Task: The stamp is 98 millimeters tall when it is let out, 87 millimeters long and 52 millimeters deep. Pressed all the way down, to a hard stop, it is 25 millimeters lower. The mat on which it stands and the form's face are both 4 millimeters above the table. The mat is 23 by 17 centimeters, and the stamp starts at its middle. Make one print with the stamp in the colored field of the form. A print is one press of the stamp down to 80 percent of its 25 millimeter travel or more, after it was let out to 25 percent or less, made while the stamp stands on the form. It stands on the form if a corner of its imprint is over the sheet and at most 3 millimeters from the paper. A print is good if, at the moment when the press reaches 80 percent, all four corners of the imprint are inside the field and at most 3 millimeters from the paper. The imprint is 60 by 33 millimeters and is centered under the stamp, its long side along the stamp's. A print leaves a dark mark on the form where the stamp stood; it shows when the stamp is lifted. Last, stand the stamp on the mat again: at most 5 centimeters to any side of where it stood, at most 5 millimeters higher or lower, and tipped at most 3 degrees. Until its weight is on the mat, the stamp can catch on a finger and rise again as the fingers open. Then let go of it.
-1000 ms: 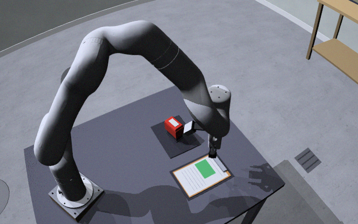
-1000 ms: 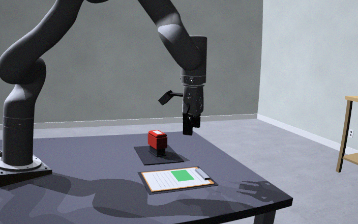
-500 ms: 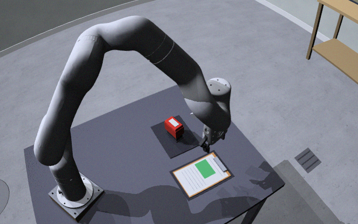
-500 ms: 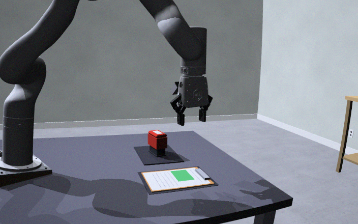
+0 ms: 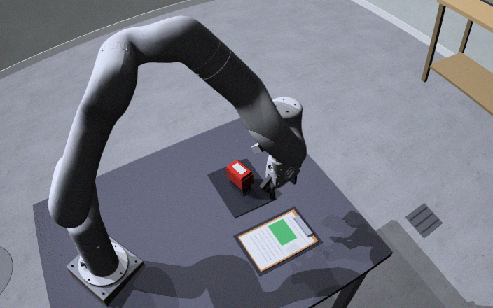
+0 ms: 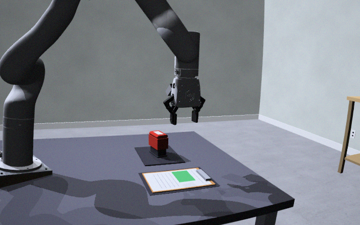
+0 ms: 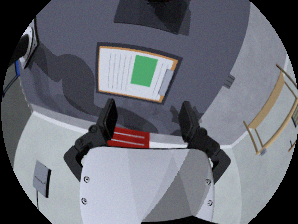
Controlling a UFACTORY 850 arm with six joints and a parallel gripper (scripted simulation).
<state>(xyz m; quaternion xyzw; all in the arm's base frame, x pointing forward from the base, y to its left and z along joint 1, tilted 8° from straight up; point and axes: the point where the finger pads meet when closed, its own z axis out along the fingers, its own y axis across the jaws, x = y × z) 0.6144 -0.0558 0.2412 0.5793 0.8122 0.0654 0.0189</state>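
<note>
Now: hand 60 mm past the red stamp, 210 mm to the right of it and 150 mm above it. Round my hand: dark mat: 60 mm behind, 210 mm to the left, 200 mm below; form: 20 mm behind, 50 mm to the right, 200 mm below.
</note>
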